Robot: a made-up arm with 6 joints. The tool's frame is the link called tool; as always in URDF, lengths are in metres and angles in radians. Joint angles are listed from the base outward. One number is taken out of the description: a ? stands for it. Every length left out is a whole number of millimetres.
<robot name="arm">
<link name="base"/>
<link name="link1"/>
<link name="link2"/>
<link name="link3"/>
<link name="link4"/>
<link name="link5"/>
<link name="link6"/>
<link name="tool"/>
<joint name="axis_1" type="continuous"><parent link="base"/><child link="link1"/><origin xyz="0 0 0.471" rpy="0 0 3.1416"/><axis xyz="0 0 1"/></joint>
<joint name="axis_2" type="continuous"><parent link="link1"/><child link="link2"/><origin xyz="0 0 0" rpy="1.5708 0 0"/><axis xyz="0 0 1"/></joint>
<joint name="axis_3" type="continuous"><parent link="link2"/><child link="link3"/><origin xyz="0 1.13 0" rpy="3.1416 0 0"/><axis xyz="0 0 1"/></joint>
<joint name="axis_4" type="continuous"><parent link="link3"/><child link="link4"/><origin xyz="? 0 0" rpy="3.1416 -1.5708 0"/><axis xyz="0 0 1"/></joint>
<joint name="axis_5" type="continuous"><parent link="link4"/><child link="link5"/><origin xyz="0.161 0 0" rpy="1.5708 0 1.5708"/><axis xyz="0 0 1"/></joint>
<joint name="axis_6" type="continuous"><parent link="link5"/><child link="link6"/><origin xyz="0 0 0" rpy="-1.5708 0 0"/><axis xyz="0 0 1"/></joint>
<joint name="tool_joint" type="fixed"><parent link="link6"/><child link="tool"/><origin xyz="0 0 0" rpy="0 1.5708 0"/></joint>
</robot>
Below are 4 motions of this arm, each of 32 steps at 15 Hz.
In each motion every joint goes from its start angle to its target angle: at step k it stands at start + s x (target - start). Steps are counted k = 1, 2, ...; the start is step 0. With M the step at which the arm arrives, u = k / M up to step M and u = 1 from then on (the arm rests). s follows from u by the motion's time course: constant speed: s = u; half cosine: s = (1 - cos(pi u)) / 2; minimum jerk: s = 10 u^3 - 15 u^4 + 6 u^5.
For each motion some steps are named. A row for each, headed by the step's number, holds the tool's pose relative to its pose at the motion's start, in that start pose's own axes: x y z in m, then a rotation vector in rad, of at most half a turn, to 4 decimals.
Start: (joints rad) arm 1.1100 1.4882 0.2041 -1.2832 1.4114 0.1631
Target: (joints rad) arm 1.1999 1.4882 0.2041 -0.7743 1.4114 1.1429
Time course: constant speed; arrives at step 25
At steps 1, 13, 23, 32:
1: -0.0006 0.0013 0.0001 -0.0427 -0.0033 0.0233
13: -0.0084 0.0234 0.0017 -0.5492 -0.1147 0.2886
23: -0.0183 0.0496 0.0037 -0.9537 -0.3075 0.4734
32: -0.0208 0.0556 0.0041 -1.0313 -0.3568 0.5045

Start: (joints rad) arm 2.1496 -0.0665 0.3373 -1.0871 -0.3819 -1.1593
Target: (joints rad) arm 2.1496 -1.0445 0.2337 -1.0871 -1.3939 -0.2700
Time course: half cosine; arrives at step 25
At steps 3, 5, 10, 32:
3: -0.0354 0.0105 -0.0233 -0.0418 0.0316 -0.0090
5: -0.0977 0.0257 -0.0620 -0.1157 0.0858 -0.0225
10: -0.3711 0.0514 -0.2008 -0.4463 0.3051 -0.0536
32: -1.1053 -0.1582 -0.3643 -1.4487 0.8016 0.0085

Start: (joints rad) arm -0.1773 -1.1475 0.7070 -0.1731 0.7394 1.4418
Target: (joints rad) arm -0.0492 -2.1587 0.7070 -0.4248 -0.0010 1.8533
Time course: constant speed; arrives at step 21
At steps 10, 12, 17, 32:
10: -0.0674 -0.6993 0.0877 -0.0095 0.0184 -0.1249
12: -0.1201 -0.8320 0.0971 -0.0119 0.0124 -0.1495
17: -0.3041 -1.1376 0.1114 -0.0249 -0.0166 -0.2135
32: -0.4996 -1.3459 0.1158 -0.0466 -0.0529 -0.2692

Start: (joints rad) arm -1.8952 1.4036 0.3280 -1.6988 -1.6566 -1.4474
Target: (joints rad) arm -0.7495 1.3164 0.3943 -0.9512 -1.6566 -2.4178
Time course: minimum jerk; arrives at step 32
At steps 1, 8, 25, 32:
1: 0.0004 0.0000 0.0000 0.0003 -0.0005 -0.0002
8: 0.1336 -0.0021 0.0147 0.1050 -0.1768 -0.0716
25: 1.0471 -0.3311 0.4937 0.5411 -1.7111 -0.0317
32: 1.1021 -0.3868 0.5633 0.5234 -1.8413 0.0237

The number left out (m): -0.541
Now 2 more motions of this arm.
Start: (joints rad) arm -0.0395 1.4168 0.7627 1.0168 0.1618 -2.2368
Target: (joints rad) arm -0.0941 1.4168 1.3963 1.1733 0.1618 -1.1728
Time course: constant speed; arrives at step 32
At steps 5, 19, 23, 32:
5: -0.0136 0.0493 0.0272 -0.1997 -0.0455 0.0840
19: -0.0813 0.1791 0.0966 -0.7561 -0.2583 0.2659
23: -0.1081 0.2129 0.1140 -0.9122 -0.3405 0.2996
32: -0.1789 0.2818 0.1480 -1.2544 -0.5570 0.3381

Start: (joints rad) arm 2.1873 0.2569 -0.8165 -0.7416 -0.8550 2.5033
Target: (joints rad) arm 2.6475 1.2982 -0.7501 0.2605 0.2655 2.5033
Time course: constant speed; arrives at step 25
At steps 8, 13, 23, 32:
8: 0.1395 -0.2389 -0.0990 -0.2742 0.2802 0.2735
13: 0.2843 -0.3643 -0.1459 -0.5246 0.3830 0.3994
23: 0.6714 -0.4993 -0.2164 -1.0929 0.3514 0.5237
32: 0.7575 -0.5023 -0.2292 -1.2003 0.3031 0.5279

